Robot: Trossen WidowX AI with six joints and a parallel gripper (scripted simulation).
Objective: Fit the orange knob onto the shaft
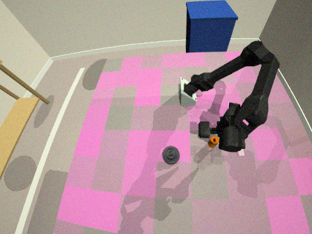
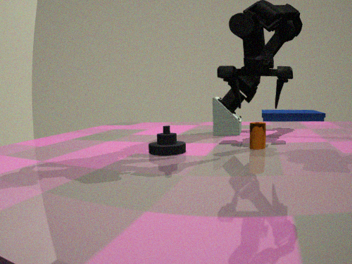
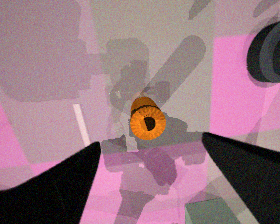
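Right now my gripper tip is 60 mm above the orange knob. Round my gripper tip: round pedestal: 200 mm to the right, 90 mm ahead, 60 mm below.
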